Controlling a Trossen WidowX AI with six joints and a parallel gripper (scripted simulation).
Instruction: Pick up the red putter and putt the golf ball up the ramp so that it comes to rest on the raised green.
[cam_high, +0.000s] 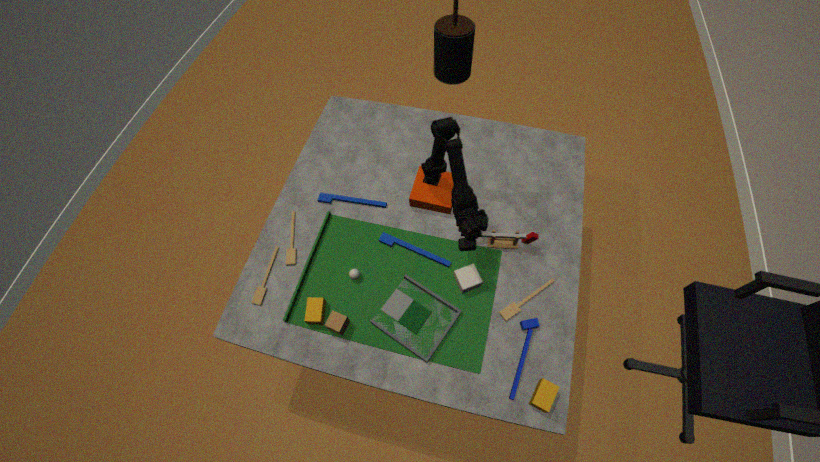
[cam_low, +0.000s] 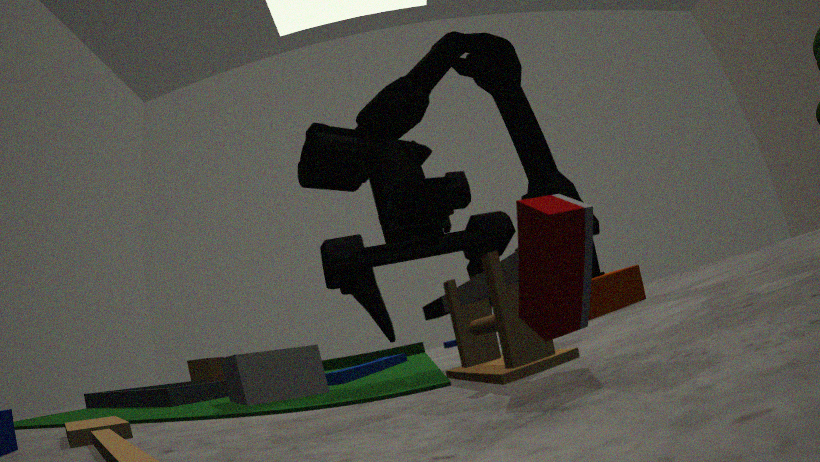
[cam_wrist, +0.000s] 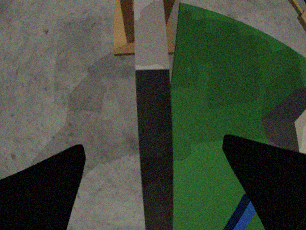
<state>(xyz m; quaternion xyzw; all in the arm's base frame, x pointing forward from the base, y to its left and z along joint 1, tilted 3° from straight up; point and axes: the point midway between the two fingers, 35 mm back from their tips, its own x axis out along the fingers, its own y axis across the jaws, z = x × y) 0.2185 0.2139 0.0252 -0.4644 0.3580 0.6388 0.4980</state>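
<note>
My gripper tip is 30 mm past the red putter, 110 mm to the right of it and 20 mm below it. Also, from my gripper tip: white block 160 mm ahead, 30 mm to the left, 10 mm below; white golf ball 270 mm ahead, 380 mm to the right, 10 mm below; wooden stand 30 mm behind, 120 mm to the left, 10 mm below.
</note>
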